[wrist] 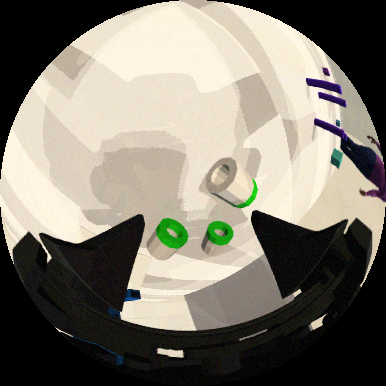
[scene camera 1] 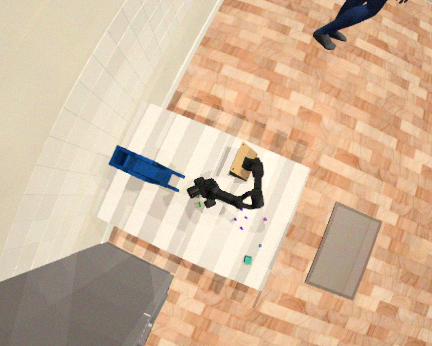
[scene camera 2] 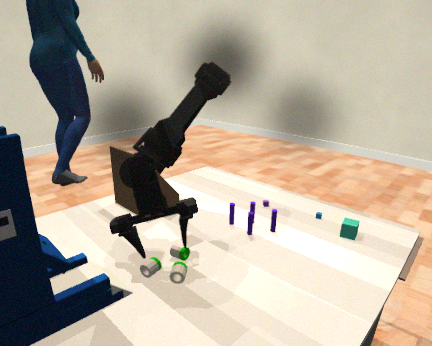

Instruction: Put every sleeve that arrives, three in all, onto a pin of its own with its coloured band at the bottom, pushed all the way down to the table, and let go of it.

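Three pale sleeves with green bands lie on their sides on the table. The first sleeve (scene camera 2: 179,251) (wrist: 231,182) has its band towards the pins and lies near one fingertip in scene camera 2. The second sleeve (scene camera 2: 150,267) (wrist: 161,246) is nearer the blue chute, and the third sleeve (scene camera 2: 178,273) (wrist: 212,244) lies beside it; their bands face the wrist camera. My gripper (scene camera 2: 165,252) (wrist: 198,218) is wide open and empty above the sleeves, fingers pointing down; its exact height is unclear. Several upright purple pins (scene camera 1: 245,217) (scene camera 2: 250,223) (wrist: 324,86) stand bare.
A blue chute (scene camera 1: 145,169) (scene camera 2: 82,290) opens towards the sleeves. A brown panel (scene camera 1: 242,162) (scene camera 2: 120,192) stands by the arm's base. Beyond the pins are a small purple cube (scene camera 1: 265,219) (scene camera 2: 266,203), a small blue cube (scene camera 1: 260,245) (scene camera 2: 319,215) and a teal block (scene camera 1: 248,260) (scene camera 2: 349,229).
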